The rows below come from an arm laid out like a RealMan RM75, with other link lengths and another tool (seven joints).
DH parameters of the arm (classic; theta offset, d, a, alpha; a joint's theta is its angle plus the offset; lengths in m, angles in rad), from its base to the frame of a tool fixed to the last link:
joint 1: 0 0.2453 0 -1.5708
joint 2: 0 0 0 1.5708
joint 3: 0 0.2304 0 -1.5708
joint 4: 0 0 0 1.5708
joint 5: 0 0.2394 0 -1.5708
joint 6: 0 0 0 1.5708
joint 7: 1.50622 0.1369 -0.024 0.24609
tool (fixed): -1.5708 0.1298 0 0
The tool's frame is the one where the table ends.
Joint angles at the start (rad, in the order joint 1, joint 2, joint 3, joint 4, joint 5, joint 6, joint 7): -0.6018, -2.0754, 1.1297, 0.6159, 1.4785, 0.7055, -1.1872
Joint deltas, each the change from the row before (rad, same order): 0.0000, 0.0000, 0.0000, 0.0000, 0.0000, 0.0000, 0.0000; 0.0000, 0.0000, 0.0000, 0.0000, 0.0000, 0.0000, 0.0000; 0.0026, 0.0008, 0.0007, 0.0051, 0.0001, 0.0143, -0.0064; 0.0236, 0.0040, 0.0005, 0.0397, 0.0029, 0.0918, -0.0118; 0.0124, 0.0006, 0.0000, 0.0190, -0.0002, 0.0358, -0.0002; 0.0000, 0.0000, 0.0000, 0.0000, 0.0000, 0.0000, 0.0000; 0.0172, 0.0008, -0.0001, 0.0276, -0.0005, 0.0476, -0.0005; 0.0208, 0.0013, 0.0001, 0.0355, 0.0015, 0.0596, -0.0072; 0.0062, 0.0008, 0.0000, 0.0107, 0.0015, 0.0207, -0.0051; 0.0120, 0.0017, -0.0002, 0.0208, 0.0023, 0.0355, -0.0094; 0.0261, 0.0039, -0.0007, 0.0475, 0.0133, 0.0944, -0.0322; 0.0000, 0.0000, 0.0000, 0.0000, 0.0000, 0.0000, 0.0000
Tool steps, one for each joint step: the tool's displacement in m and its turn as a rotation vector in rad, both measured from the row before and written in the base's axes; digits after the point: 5 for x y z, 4 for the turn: 0.00000, 0.00000, 0.00000, 0.0000, 0.0000, 0.0000; 0.00000, 0.00000, 0.00000, 0.0000, 0.0000, 0.0000; 0.00278, -0.00137, -0.00017, -0.0070, -0.0091, -0.0072; 0.01662, -0.01067, 0.00109, -0.0368, -0.0343, -0.0614; 0.00620, -0.00497, 0.00123, -0.0117, -0.0109, -0.0261; 0.00000, 0.00000, 0.00000, 0.0000, 0.0000, 0.0000; 0.00846, -0.00690, 0.00238, -0.0143, -0.0138, -0.0358; 0.01048, -0.00917, 0.00303, -0.0206, -0.0180, -0.0426; 0.00329, -0.00331, 0.00065, -0.0093, -0.0067, -0.0129; 0.00546, -0.00581, 0.00194, -0.0147, -0.0110, -0.0220; 0.01321, -0.01679, 0.00172, -0.0515, -0.0257, -0.0527; 0.00000, 0.00000, 0.00000, 0.0000, 0.0000, 0.0000
